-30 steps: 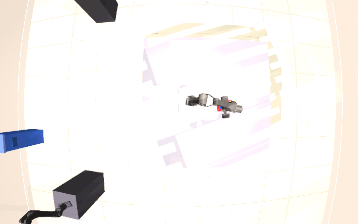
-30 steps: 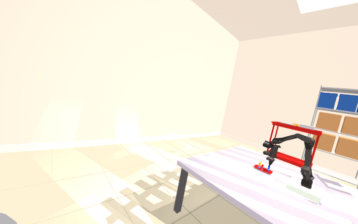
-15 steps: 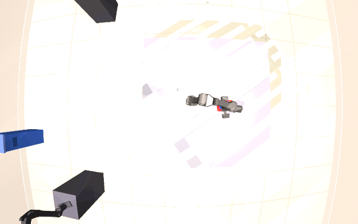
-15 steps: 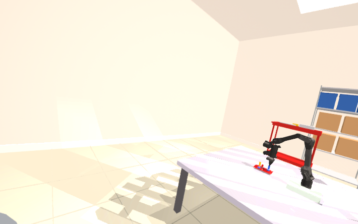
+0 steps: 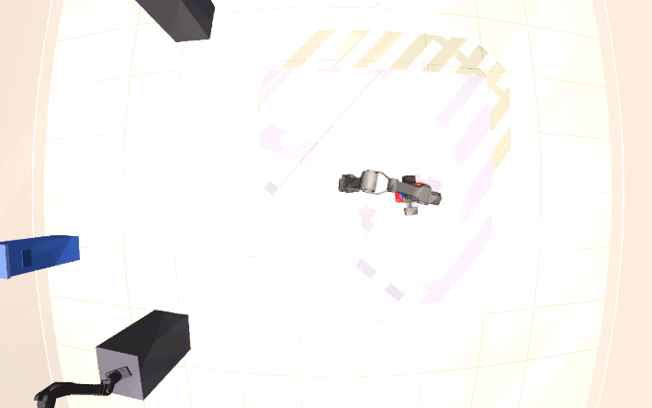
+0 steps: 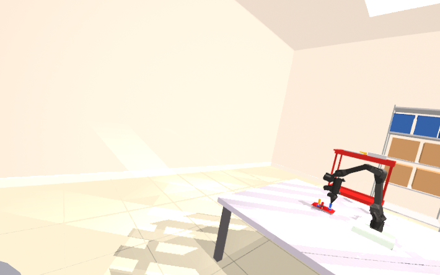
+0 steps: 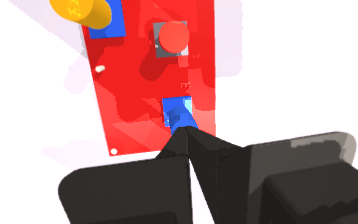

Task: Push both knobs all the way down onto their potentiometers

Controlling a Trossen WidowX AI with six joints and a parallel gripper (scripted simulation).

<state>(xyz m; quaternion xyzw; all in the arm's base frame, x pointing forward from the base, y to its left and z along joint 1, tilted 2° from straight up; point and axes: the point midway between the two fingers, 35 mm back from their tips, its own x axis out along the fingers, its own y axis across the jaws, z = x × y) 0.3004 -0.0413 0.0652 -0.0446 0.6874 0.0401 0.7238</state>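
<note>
My gripper tip is now 1 cm above the blue knob. The rest, counted from my gripper tip: orange knob: 7 cm ahead, 5 cm to the left.
</note>
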